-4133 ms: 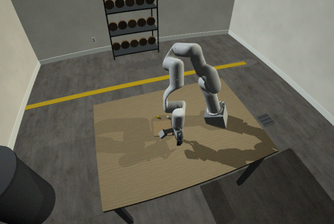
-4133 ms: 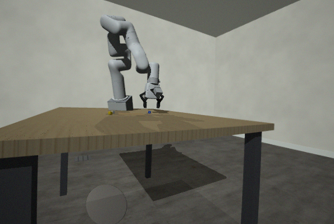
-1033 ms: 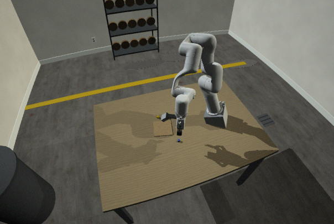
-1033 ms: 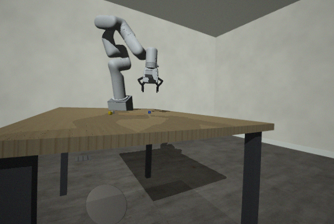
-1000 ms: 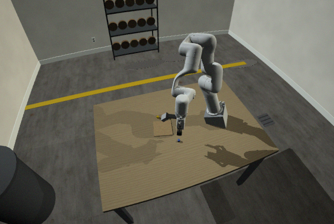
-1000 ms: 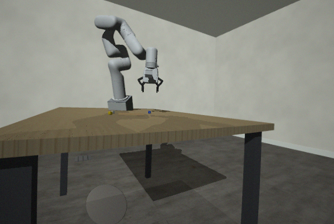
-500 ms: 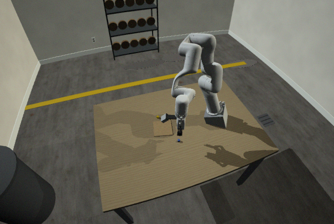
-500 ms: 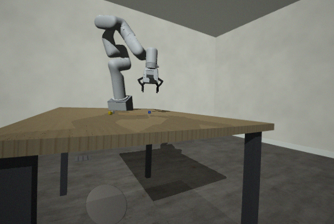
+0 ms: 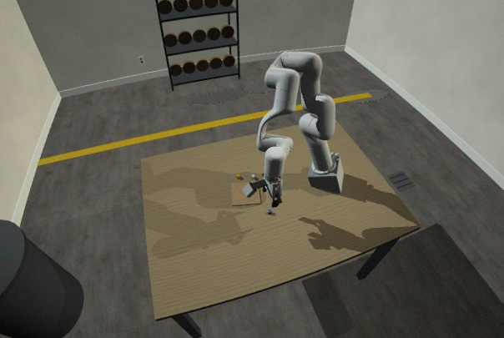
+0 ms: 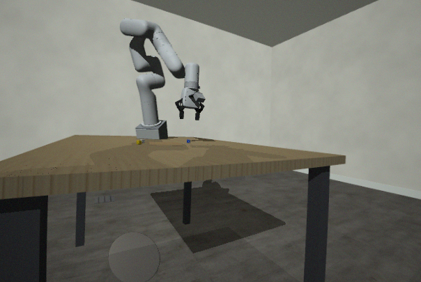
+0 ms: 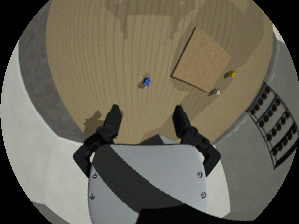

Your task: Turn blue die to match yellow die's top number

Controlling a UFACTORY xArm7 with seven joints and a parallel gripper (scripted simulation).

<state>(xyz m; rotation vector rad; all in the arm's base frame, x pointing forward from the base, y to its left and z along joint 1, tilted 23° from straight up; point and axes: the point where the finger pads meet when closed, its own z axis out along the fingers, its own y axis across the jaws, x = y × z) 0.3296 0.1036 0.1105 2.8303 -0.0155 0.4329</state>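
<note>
My hand is 120 mm above the blue die. Also, from my hand: yellow die 40 mm ahead, 270 mm to the right, 120 mm below; white die 30 mm behind, 230 mm to the right, 120 mm below; tan mat 50 mm ahead, 160 mm to the right, 130 mm below.
</note>
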